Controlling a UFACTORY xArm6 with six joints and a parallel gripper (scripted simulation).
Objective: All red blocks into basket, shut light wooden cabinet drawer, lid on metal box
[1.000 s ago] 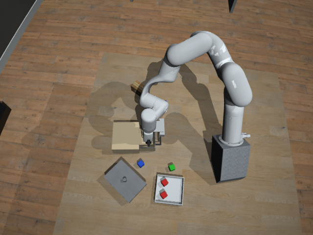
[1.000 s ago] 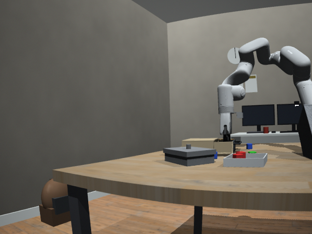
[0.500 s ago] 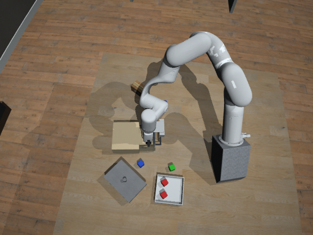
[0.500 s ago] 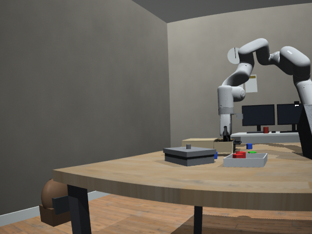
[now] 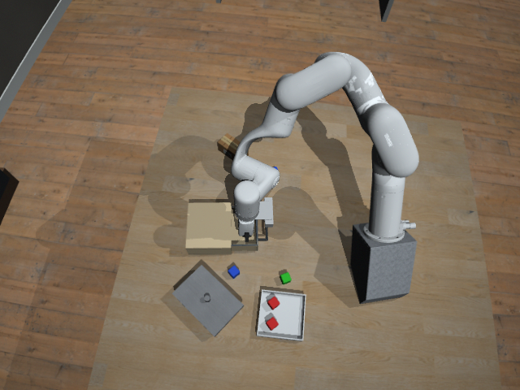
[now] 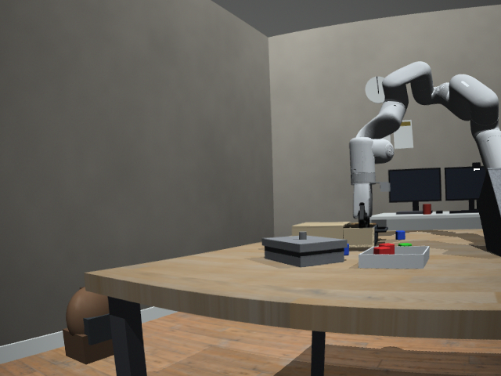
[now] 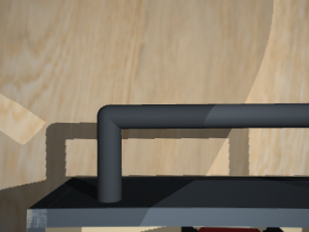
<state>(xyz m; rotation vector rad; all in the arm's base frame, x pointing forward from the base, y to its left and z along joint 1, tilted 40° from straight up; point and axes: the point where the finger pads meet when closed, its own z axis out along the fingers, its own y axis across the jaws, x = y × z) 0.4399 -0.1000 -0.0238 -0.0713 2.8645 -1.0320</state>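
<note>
The drawer is 2 cm ahead of my hand. Also, from my hand: light wooden cabinet (7 cm ahead); then grey lid (24 cm to the left, 12 cm ahead, 1 cm above); then green block (17 cm to the left, 13 cm behind, 2 cm below).
</note>
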